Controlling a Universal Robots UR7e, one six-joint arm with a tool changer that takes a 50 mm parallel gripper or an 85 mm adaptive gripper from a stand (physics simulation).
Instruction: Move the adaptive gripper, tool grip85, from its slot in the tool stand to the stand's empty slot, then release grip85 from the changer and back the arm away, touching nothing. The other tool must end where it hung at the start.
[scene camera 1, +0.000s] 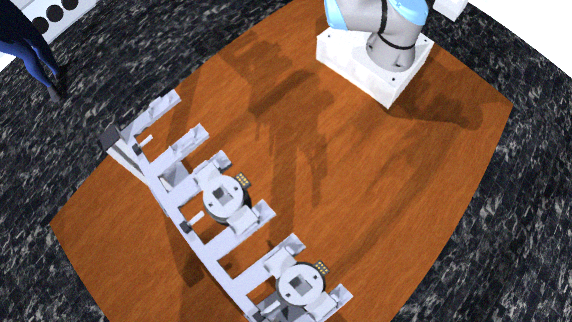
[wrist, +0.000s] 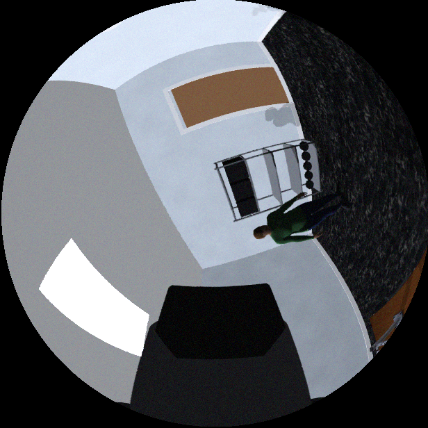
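Observation:
There is a tool stand (scene camera 1: 171, 184) in the scene, and I see it together with an adaptive gripper grip85 (scene camera 1: 298, 284). In the wrist view the adaptive gripper grip85 is out of frame.

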